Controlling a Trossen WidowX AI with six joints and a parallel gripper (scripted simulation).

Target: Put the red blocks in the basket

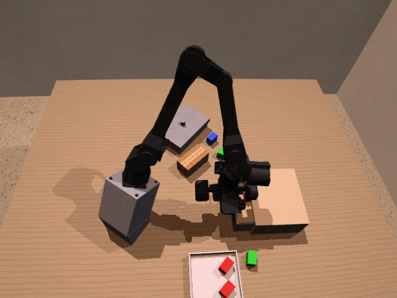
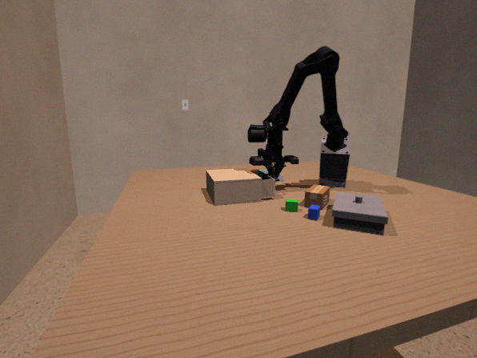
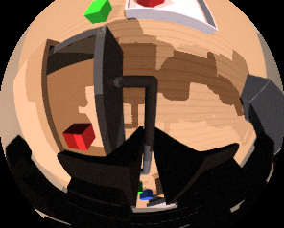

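The drawer is 9 cm ahead of my hand, 1 cm to the right of it and 4 cm below it. The rest, counted from my hand: tan drawer cabinet: 15 cm ahead, 1 cm to the right, 4 cm below; white tray: 5 cm behind, 22 cm to the right, 7 cm below; brown crate: 8 cm behind, 18 cm to the left, 4 cm below.
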